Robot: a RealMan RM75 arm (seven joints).
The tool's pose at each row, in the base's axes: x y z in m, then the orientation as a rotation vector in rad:
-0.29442, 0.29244, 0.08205, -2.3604, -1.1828, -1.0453
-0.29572, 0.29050, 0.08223, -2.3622, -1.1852, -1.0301
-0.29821, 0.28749, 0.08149, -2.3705, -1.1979, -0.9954
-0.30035, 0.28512, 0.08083, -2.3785, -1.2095, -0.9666
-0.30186, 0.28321, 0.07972, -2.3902, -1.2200, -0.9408
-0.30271, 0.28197, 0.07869, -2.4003, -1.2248, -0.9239
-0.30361, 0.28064, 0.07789, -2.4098, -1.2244, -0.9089
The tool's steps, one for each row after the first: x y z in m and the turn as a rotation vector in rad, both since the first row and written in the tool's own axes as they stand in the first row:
-0.00149, 0.00018, -0.00180, 0.0071, -0.0083, 0.0017
-0.00471, 0.00004, -0.00412, 0.0195, -0.0315, 0.0005
-0.00738, -0.00022, -0.00597, 0.0286, -0.0519, -0.0013
-0.00986, -0.00029, -0.00697, 0.0332, -0.0727, -0.0032
-0.01165, -0.00025, -0.00734, 0.0344, -0.0872, -0.0029
-0.01334, -0.00018, -0.00794, 0.0353, -0.0992, 0.0006

